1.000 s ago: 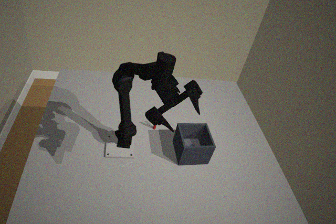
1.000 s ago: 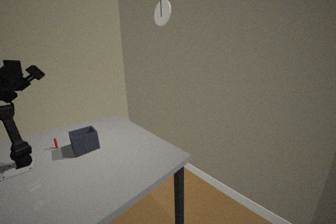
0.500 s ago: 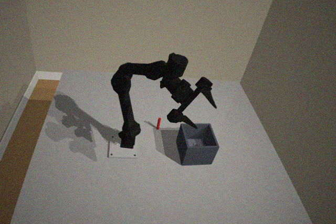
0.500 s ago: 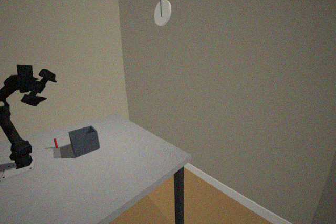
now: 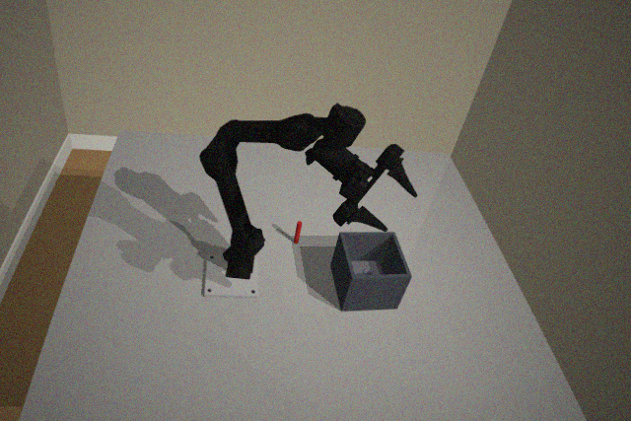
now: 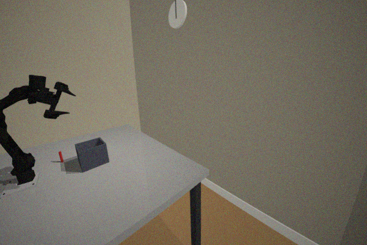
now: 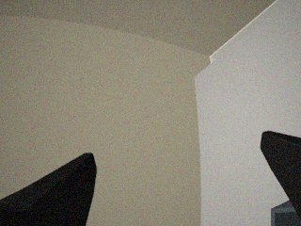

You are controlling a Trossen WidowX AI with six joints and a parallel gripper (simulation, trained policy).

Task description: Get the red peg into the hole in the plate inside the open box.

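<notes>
My gripper tip is now 400 mm above the red peg, 320 mm to the right of it and 150 mm past it. From my gripper tip the other things lie so: plate (390 mm below, 180 mm to the left, 40 mm ahead).
</notes>
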